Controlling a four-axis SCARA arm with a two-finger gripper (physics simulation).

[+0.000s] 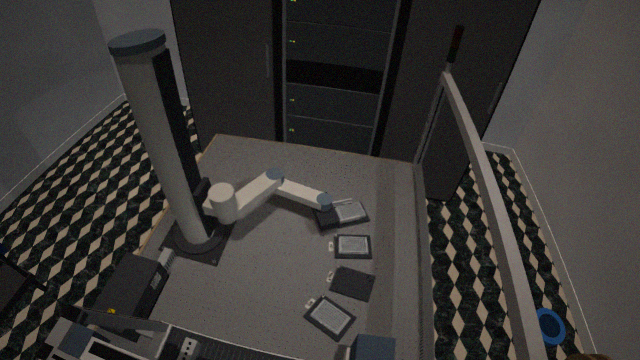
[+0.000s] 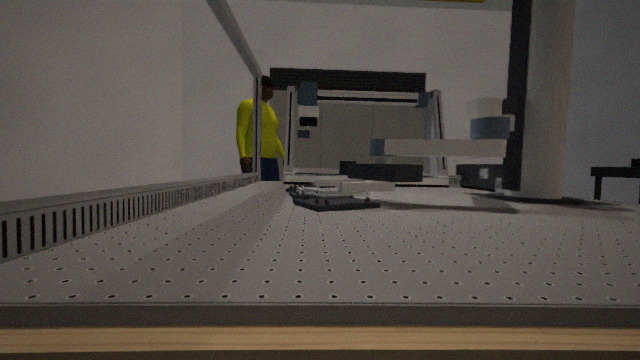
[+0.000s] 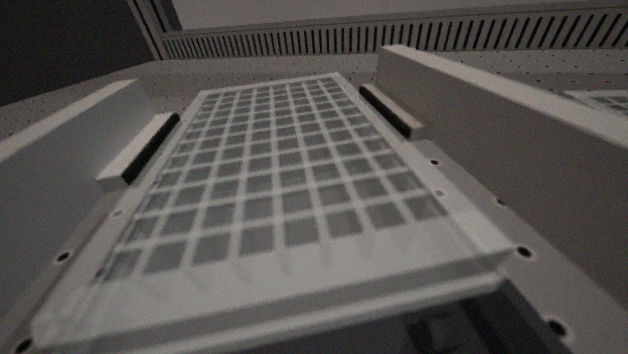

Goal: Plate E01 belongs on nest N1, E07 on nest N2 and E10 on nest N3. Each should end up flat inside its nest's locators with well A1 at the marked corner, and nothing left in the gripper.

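Places are measured from the arm's base along level axes (x right, y ahead, z up), in centimetres.
Pixels of known places: gripper, fingertip midpoint: (image 1: 355, 208) (image 2: 327, 185) (image 3: 268, 86); arm's base, link origin: (image 1: 200, 233).
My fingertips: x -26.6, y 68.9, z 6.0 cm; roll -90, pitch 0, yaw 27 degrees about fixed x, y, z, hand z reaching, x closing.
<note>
Ahead of a thing's pixels: the offset from my fingertips to its top centre. "spot": to the spot under its first point. Level surfaces: height alone.
My gripper (image 1: 351, 211) (image 2: 341, 189) (image 3: 268, 86) is shut on a clear, gridded plate {dx +1.1, dy -2.2, dz -0.8 cm} (image 1: 353, 214) (image 3: 295, 165), gripped by its long sides. The plate is level, low over or on the rearmost dark nest {dx +1.0, dy -2.1, dz -2.5 cm} (image 1: 361, 221) (image 2: 335, 204); which of these I cannot tell. Nearer the front, a second nest {spot: dx +19.0, dy +7.3, dz -2.1 cm} (image 1: 369, 246) bears a plate {dx +18.9, dy +1.1, dz -2.1 cm} (image 1: 353, 245). A third nest {dx +37.0, dy +3.0, dz -2.5 cm} (image 1: 352, 283) is bare. The frontmost nest {dx +53.1, dy -3.8, dz -2.5 cm} (image 1: 333, 334) bears a plate {dx +53.1, dy -3.8, dz -2.1 cm} (image 1: 330, 317) and is turned at an angle. Plate names, nest labels and A1 marks are too small or dim to read.
The perforated bench {dz -4.7 cm} (image 1: 270, 260) (image 2: 320, 240) carries the arm's column (image 1: 165, 150) at left. A dark box {spot: dx +64.8, dy -80.2, dz +6.8 cm} (image 1: 127, 285) stands in front of the column, a blue block {spot: dx +75.5, dy +4.2, dz +44.1 cm} (image 1: 372, 346) at front right. A slotted rail (image 2: 100, 210) (image 3: 300, 40) runs along the bench side.
</note>
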